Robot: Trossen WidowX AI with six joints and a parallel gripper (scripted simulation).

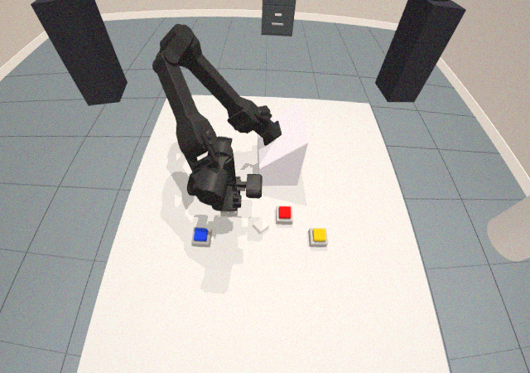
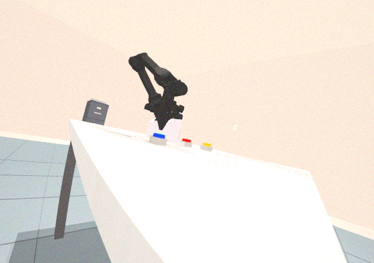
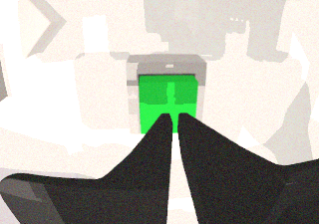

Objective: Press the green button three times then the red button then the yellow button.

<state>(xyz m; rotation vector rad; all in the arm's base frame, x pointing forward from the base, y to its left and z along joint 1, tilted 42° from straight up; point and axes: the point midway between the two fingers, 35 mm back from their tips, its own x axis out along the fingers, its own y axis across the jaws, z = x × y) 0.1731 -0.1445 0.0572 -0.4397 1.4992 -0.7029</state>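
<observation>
Right now the green button is 2 cm below my gripper tip. From my gripper tip the other things lie so: blue button (8 cm to the right, 8 cm ahead, 2 cm below); then red button (16 cm to the left, 4 cm ahead, 2 cm below); then small white block (9 cm to the left, 6 cm ahead, 5 cm below).
</observation>
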